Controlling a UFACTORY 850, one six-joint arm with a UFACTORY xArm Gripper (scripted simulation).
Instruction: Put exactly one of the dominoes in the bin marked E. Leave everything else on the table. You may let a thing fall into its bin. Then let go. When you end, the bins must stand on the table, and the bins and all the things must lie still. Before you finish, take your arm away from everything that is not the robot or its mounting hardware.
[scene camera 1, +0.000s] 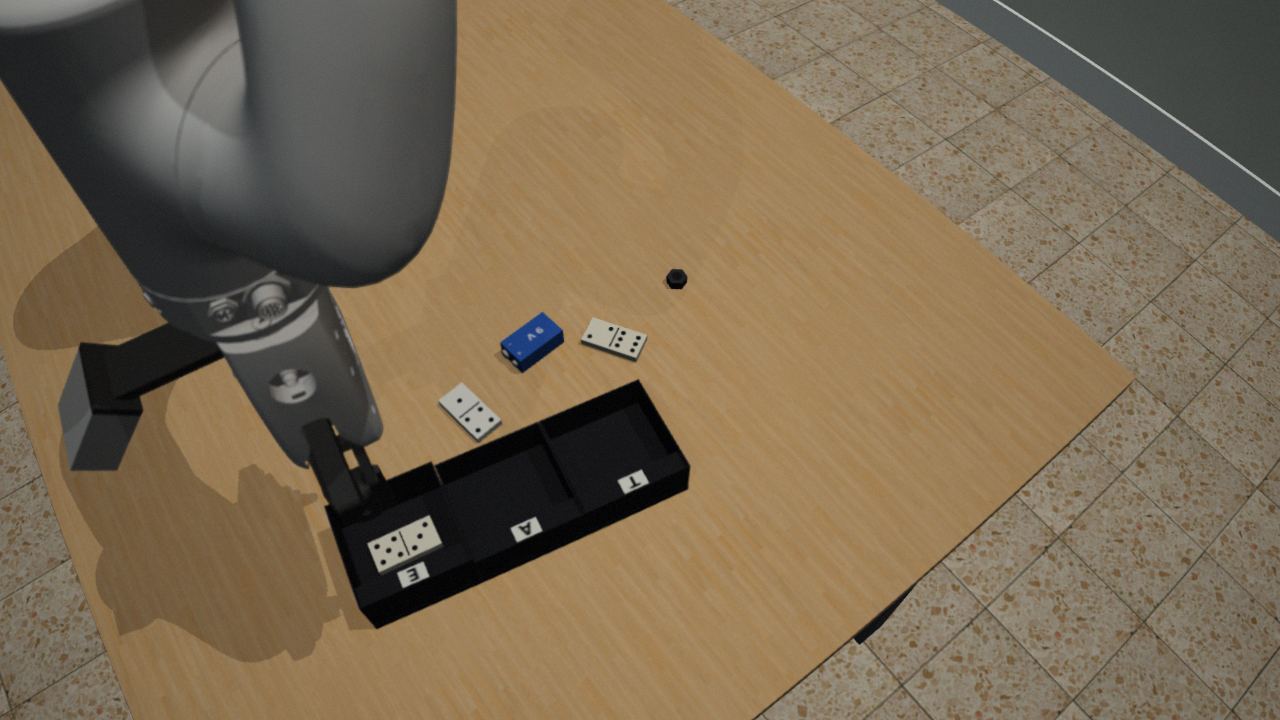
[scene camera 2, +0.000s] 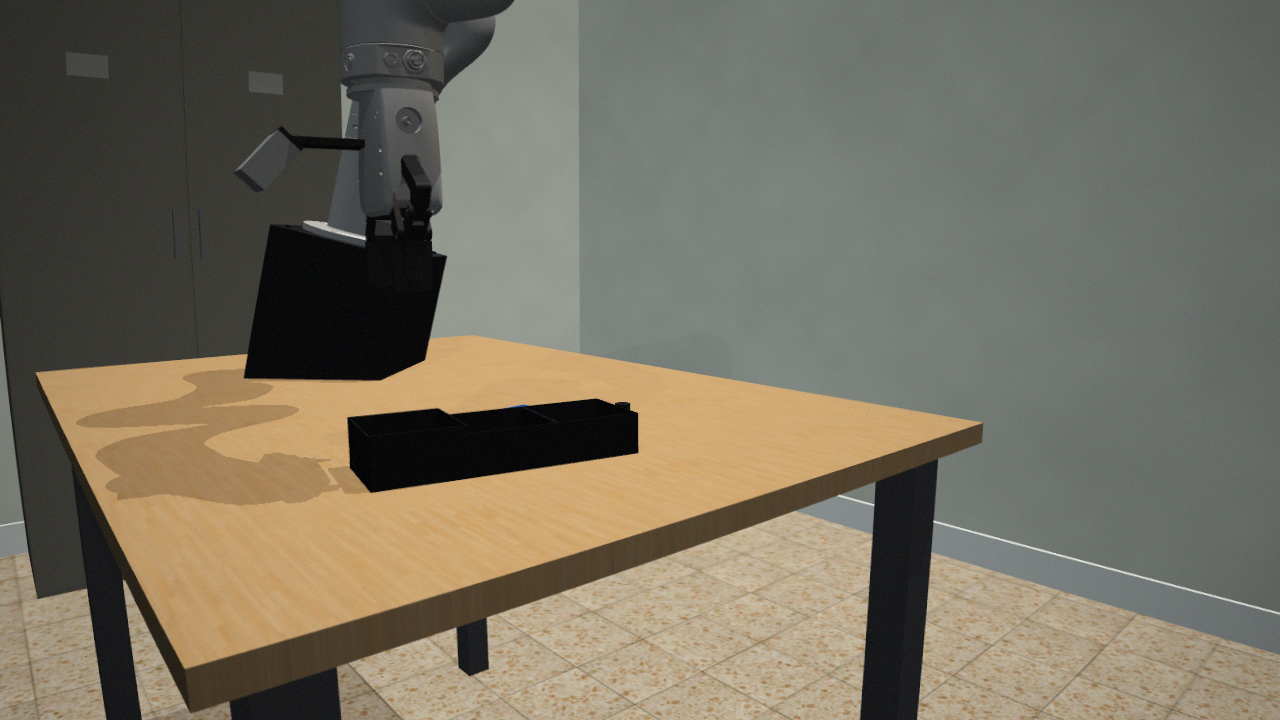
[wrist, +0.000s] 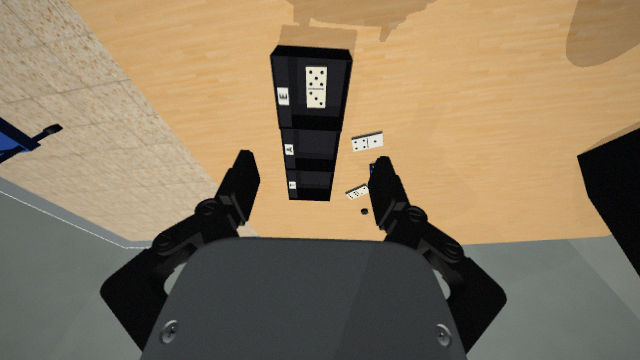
I see my gripper (scene camera 1: 346, 445), a black three-part bin (scene camera 1: 545, 467), a blue 9V battery (scene camera 1: 529, 344), a white domino (scene camera 1: 419, 538) and a white domino (scene camera 1: 601, 335).
The black three-part bin also shows in scene camera 2 (scene camera 2: 467, 445) and in the wrist view (wrist: 310, 137). My gripper shows as well in scene camera 2 (scene camera 2: 398, 288) and in the wrist view (wrist: 315, 167).
